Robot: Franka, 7 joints.
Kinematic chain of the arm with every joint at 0, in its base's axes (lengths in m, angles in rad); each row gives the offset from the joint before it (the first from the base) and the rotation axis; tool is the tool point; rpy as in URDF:
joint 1: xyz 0 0 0.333 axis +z
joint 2: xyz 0 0 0 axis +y
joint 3: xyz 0 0 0.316 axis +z
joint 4: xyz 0.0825 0 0 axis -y
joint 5: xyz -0.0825 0 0.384 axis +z
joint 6: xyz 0 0 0 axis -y
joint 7: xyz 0.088 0 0 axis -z
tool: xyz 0 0 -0.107 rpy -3.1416 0 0
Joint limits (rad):
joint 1: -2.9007..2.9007
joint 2: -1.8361..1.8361
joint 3: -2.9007..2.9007
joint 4: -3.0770..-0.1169
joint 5: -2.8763..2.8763
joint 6: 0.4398..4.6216
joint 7: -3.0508..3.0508
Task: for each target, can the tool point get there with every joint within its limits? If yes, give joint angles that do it. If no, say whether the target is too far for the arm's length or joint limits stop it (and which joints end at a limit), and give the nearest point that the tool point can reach.
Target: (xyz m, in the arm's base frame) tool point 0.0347 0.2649 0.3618
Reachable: yes | joints -0.4152 0.6315 1.3727 -2.7899 1.1646 0.7770 -1.7759
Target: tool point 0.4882 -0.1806 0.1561
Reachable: yes | joints -0.8440 0.7597 0.7416 -1.9977 1.7709 3.6571 1.0203
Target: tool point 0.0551 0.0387 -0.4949
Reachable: no: joint limits stop it (at a limit: joint 2) | nearest point 0.0976 0.0686 -0.3348 | short by 0.168 m
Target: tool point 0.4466 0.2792 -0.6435
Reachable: no: too far | nearest point 0.3693 0.2309 -0.3385 | short by 0.318 m
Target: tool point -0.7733 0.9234 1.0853
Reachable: no: too far | nearest point -0.4672 0.5578 0.7875 | short by 0.562 m
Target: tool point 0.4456 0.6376 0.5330
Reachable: yes | joints 1.6924 1.2868 -1.6625 -1.1374 1.6834 2.3231 2.4026
